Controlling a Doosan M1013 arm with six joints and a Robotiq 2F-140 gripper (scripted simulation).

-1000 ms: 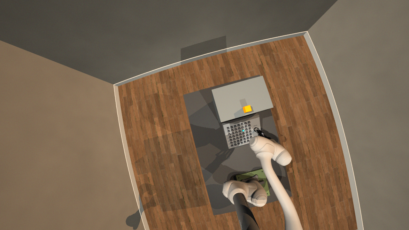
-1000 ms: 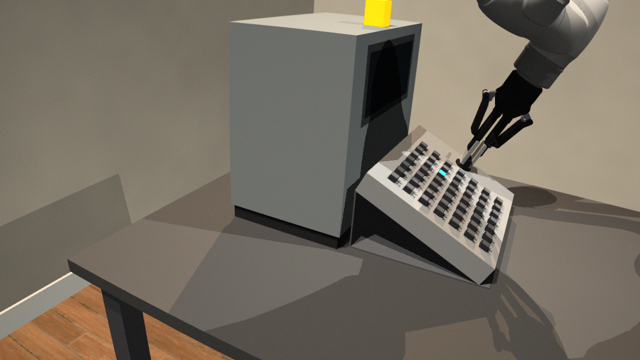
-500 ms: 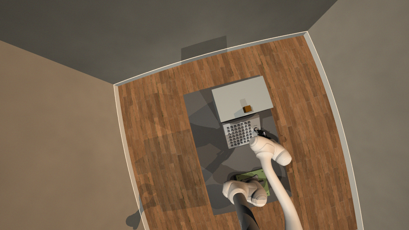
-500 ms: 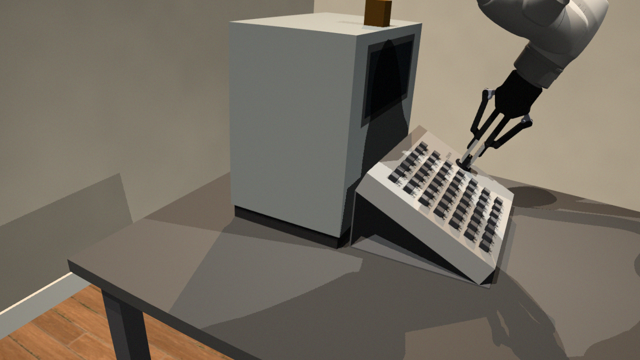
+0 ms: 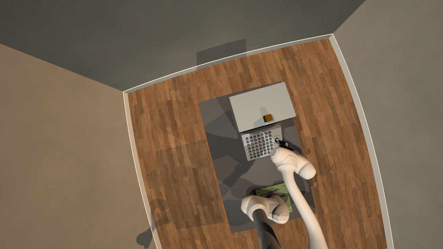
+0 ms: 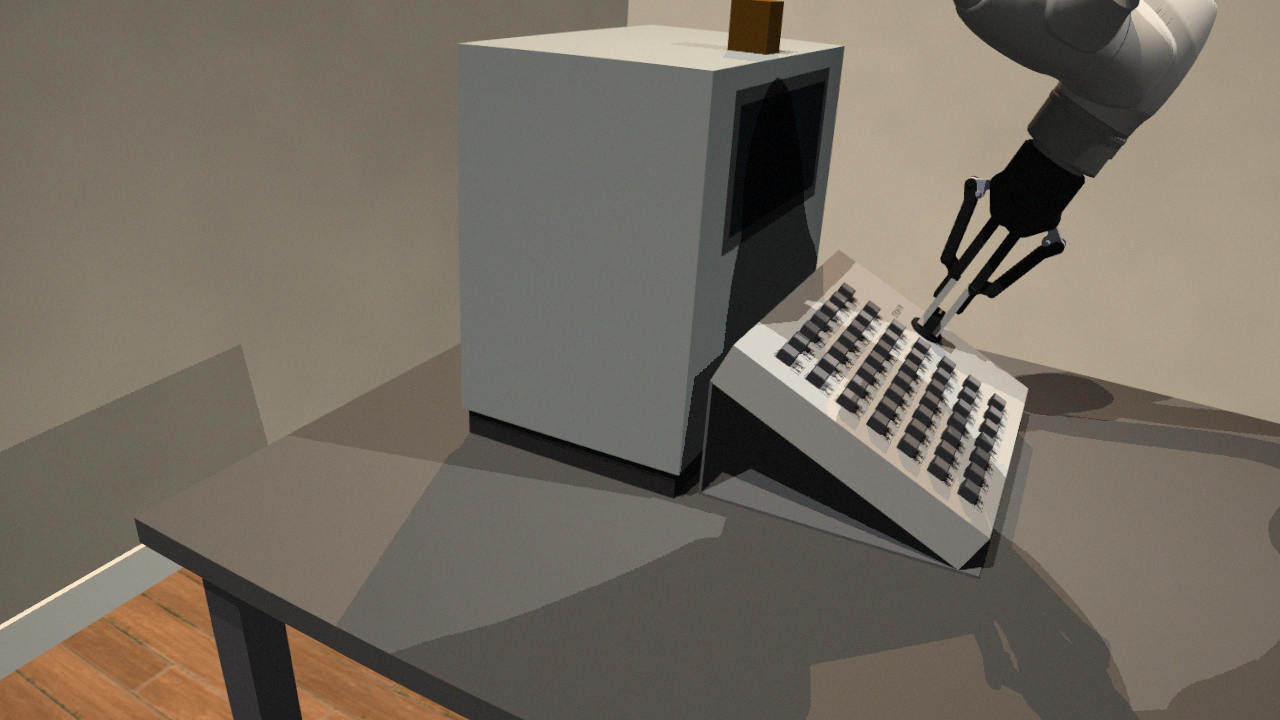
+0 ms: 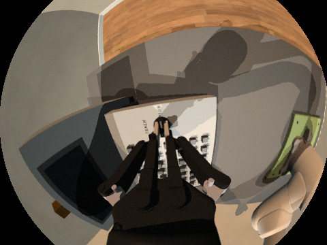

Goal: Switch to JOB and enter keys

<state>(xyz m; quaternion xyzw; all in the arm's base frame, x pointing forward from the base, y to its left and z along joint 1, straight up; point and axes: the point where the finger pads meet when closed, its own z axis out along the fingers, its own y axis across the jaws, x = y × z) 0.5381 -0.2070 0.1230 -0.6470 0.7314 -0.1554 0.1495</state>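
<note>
My hand is 20 mm above the black selector knob, 10 mm to the left of it and 10 mm short of it. From my hand the other things lie so: sloped grey keypad (110 mm to the left, 70 mm below, 40 mm ahead).
</note>
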